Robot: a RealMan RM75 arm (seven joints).
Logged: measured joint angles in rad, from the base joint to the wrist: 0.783 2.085 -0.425 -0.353 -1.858 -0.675 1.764; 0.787 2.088 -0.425 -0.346 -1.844 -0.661 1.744; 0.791 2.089 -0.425 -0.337 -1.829 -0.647 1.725; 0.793 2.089 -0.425 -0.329 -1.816 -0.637 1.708; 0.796 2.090 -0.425 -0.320 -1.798 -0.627 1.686; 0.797 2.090 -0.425 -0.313 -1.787 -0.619 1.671; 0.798 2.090 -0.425 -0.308 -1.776 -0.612 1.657; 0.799 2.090 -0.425 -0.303 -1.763 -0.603 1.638; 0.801 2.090 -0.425 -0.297 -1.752 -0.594 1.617; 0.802 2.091 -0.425 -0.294 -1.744 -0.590 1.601; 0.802 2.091 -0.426 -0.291 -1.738 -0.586 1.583; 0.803 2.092 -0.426 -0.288 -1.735 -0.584 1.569; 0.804 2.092 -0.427 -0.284 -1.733 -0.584 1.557; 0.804 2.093 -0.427 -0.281 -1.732 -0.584 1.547; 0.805 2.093 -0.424 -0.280 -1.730 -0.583 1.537; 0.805 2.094 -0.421 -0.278 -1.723 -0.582 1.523; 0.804 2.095 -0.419 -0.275 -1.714 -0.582 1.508; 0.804 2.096 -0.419 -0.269 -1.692 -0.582 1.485; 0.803 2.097 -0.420 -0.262 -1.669 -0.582 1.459; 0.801 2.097 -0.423 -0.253 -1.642 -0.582 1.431; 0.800 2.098 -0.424 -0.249 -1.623 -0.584 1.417
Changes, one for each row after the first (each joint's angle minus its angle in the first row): 0.004 0.003 0.000 0.007 0.014 0.014 -0.020; 0.008 0.004 0.000 0.016 0.029 0.028 -0.039; 0.010 0.004 0.000 0.024 0.042 0.038 -0.056; 0.013 0.005 0.000 0.033 0.060 0.048 -0.078; 0.014 0.005 0.000 0.040 0.071 0.056 -0.093; 0.015 0.005 0.000 0.045 0.082 0.063 -0.107; 0.016 0.005 0.000 0.050 0.095 0.072 -0.126; 0.018 0.005 0.000 0.056 0.106 0.081 -0.147; 0.019 0.006 0.000 0.059 0.114 0.085 -0.163; 0.019 0.006 -0.001 0.062 0.120 0.089 -0.181; 0.020 0.007 -0.001 0.065 0.123 0.091 -0.195; 0.021 0.007 -0.002 0.069 0.125 0.091 -0.207; 0.021 0.008 -0.002 0.072 0.126 0.091 -0.217; 0.022 0.008 0.001 0.073 0.128 0.092 -0.227; 0.022 0.009 0.004 0.075 0.135 0.093 -0.241; 0.021 0.010 0.006 0.078 0.144 0.093 -0.256; 0.021 0.011 0.006 0.084 0.166 0.093 -0.279; 0.020 0.012 0.005 0.091 0.189 0.093 -0.305; 0.018 0.012 0.002 0.100 0.216 0.093 -0.333; 0.017 0.013 0.001 0.104 0.235 0.091 -0.347
